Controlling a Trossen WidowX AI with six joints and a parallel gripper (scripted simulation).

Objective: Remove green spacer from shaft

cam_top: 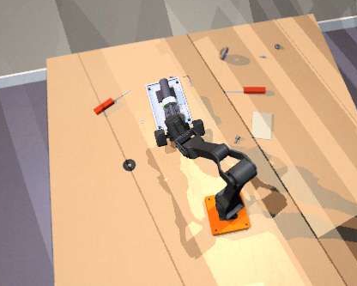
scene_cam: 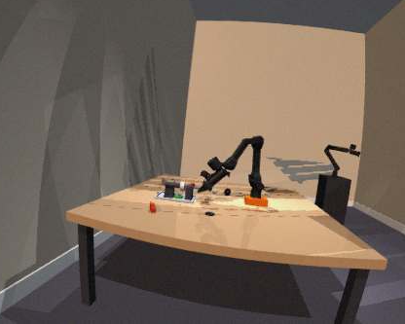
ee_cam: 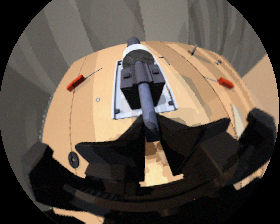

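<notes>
Right now the dark shaft is 5 cm ahead of my gripper tip, 2 cm above it and 1 cm to the left of it. From my gripper tip the other things lie so: green spacer: 12 cm ahead, 4 cm below, 2 cm to the left; then small screw: 24 cm to the right, 7 cm behind, 5 cm below; then pale card: 35 cm to the right, 5 cm below, 2 cm behind.
</notes>
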